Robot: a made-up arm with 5 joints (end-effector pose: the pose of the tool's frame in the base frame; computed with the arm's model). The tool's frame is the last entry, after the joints.
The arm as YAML. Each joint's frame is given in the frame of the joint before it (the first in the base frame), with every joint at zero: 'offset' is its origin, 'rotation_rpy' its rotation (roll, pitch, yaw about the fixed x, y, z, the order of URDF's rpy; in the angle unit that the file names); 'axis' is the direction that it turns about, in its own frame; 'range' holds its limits. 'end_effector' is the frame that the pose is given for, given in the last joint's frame.
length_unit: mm
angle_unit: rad
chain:
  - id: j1
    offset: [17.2, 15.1, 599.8]
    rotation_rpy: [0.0, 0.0, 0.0]
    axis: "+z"
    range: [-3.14, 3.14]
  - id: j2
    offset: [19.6, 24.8, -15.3]
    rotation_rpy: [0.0, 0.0, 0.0]
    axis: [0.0, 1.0, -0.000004]
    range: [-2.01, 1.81]
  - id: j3
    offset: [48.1, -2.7, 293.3]
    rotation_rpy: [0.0, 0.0, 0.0]
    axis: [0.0, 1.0, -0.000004]
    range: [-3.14, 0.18]
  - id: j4
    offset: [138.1, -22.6, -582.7]
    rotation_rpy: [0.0, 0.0, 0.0]
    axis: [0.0, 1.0, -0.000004]
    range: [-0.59, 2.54]
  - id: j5
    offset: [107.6, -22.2, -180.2]
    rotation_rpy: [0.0, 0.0, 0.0]
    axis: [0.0, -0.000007, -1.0]
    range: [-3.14, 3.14]
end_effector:
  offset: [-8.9, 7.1, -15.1]
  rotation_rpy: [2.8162, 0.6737, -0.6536]
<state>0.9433 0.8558 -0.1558 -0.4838 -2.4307</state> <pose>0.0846 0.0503 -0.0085 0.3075 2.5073 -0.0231</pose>
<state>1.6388 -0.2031 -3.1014 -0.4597 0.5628</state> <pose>0.0578 -0.4046 1.5321 0.1781 -0.4305 -0.5411</pose>
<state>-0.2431 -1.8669 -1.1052 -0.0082 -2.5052</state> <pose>-0.3700 0.0764 1.3531 0.1669 -0.6315 0.8579</pose>
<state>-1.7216 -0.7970 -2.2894 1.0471 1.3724</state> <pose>0.0257 0.1544 1.6021 -0.4752 1.5165 -2.0719</pose>
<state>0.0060 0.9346 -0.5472 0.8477 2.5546</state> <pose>0.0640 -0.0083 -0.0483 -0.1643 -2.5655 -0.3447</pose>
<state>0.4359 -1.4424 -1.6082 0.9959 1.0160</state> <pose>-0.1842 -0.0913 1.4499 -1.4702 0.1741 -0.5591</pose>
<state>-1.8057 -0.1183 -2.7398 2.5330 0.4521</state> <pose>-0.0467 -0.1987 1.3272 -0.5443 2.5918 0.1318</pose>
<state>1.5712 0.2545 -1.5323 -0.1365 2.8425</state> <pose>0.0437 0.9642 0.9065 -0.7722 0.8548 1.7180</pose>
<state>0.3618 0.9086 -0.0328 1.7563 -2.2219</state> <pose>-0.2210 -0.1115 0.3658 0.1313 -1.2320 1.7882</pose>
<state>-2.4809 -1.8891 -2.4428 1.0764 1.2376</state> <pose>0.7988 0.6377 0.8079 0.7681 -0.5088 2.2642</pose>
